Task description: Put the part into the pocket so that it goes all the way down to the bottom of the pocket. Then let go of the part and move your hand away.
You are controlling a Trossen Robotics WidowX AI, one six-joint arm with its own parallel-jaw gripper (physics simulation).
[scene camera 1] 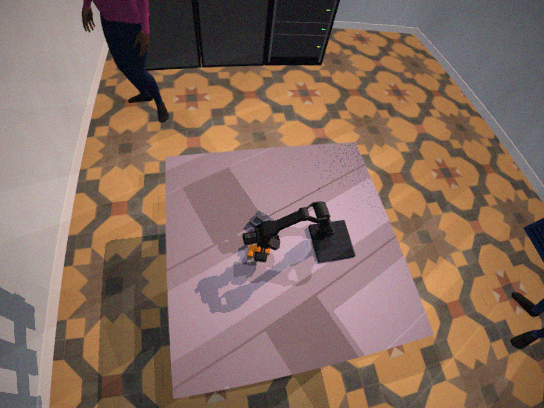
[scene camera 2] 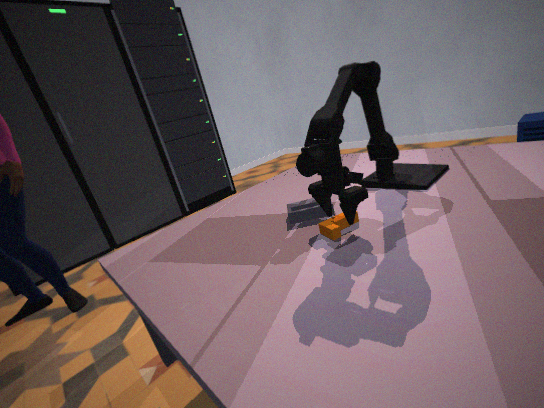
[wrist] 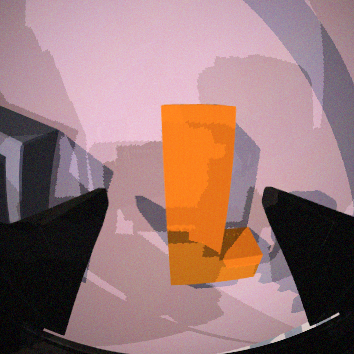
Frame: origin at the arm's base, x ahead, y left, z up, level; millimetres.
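Where they show: gripper, fingertip midpoint: [scene camera 1: 261, 249] [scene camera 2: 340, 220] [wrist: 186, 195]; arm's base, origin of the base link: [scene camera 1: 323, 232] [scene camera 2: 384, 175].
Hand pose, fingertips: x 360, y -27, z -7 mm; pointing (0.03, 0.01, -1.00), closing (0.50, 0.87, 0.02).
Each offset is from my fingertips to the top centre of the thing. Level surfaces: height alone.
The orange L-shaped part {dx +16, dy +13, dz +13 mm} [scene camera 1: 253, 251] [scene camera 2: 331, 229] [wrist: 195, 165] lies on the table. In the wrist view its long arm points up the picture and its short foot points right. My gripper [scene camera 1: 266, 249] [scene camera 2: 340, 218] [wrist: 186, 195] is open and low over the part, with one finger on each side of it and a gap on both sides in the wrist view. The grey block with the pocket {dx -68, dy -132, dz +19 mm} [scene camera 1: 258, 220] [scene camera 2: 302, 213] [wrist: 35, 170] stands beside the part, at the left edge of the wrist view, partly hidden by the left finger. The pocket's opening is not clearly visible.
The arm's black base plate [scene camera 1: 340, 247] [scene camera 2: 415, 175] sits on the pink table {dz -17 mm} [scene camera 1: 215, 350] [scene camera 2: 425, 360]. Black cabinets [scene camera 1: 232, 32] [scene camera 2: 65, 125] and a person in a magenta top [scene camera 1: 125, 45] stand beyond the table. A blue object [scene camera 1: 537, 240] [scene camera 2: 531, 127] shows at the right.
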